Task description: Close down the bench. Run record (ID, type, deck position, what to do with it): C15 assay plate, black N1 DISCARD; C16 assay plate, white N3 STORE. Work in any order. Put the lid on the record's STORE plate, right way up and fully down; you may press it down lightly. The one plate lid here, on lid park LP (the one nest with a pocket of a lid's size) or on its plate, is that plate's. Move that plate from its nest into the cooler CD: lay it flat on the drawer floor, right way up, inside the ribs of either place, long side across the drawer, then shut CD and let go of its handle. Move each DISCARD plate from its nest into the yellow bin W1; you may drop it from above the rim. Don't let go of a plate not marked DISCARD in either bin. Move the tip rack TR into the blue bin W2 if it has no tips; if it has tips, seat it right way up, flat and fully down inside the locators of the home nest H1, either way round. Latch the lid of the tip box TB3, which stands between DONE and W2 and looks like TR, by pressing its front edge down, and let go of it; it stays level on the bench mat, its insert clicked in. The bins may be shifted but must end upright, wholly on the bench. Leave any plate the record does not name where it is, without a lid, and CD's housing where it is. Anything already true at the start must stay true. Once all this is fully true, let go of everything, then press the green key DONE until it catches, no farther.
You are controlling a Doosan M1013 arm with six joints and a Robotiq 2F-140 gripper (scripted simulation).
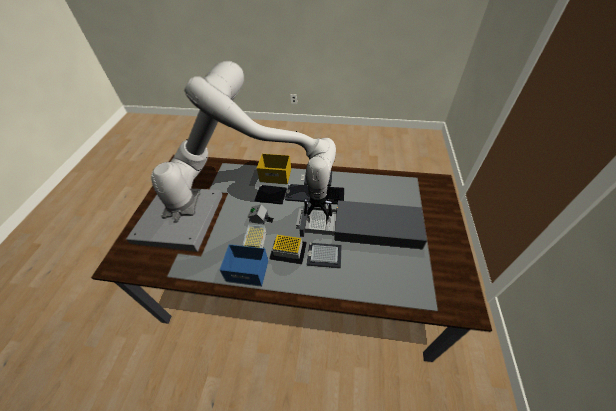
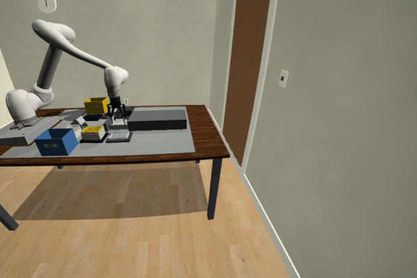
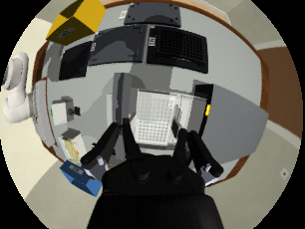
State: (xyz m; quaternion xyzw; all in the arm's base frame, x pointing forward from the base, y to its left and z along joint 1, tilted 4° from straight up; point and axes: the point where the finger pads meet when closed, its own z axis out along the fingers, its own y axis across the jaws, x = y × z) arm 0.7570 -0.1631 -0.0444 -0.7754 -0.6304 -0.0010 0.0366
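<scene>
My gripper is now 10 mm above the plate lid. Also, from my hand: white plate 20 mm below; then cooler drawer 30 mm ahead, 20 mm below, 10 mm to the right; then black plate 180 mm to the left, 90 mm ahead, 20 mm below.
</scene>
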